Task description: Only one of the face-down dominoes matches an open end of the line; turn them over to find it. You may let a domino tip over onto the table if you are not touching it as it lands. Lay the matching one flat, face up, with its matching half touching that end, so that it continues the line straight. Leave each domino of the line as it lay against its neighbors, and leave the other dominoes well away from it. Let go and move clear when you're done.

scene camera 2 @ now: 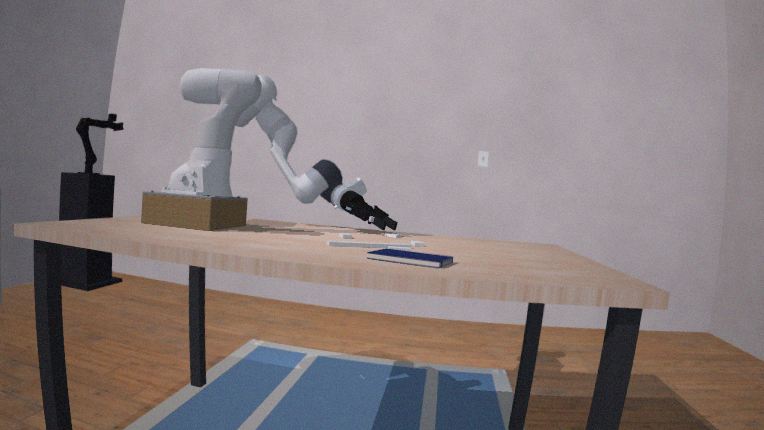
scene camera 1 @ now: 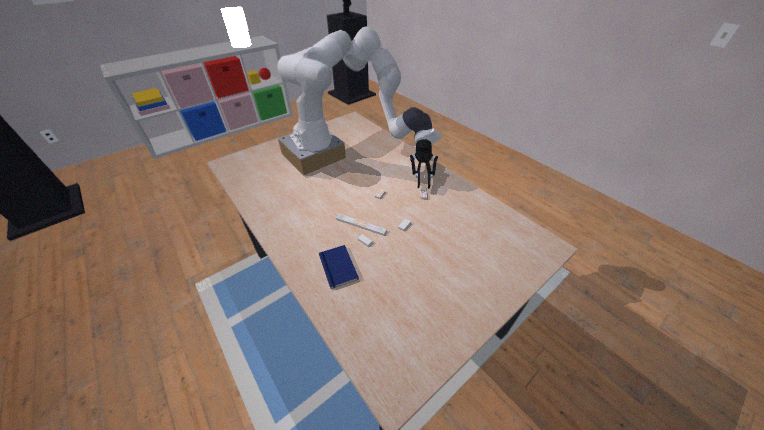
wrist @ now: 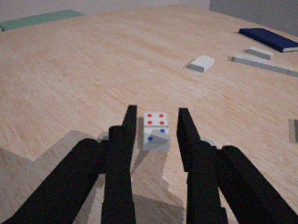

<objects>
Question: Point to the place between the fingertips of the gripper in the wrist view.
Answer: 157, 120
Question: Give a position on a domino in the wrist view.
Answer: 156, 137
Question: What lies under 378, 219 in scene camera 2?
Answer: The gripper.
</objects>
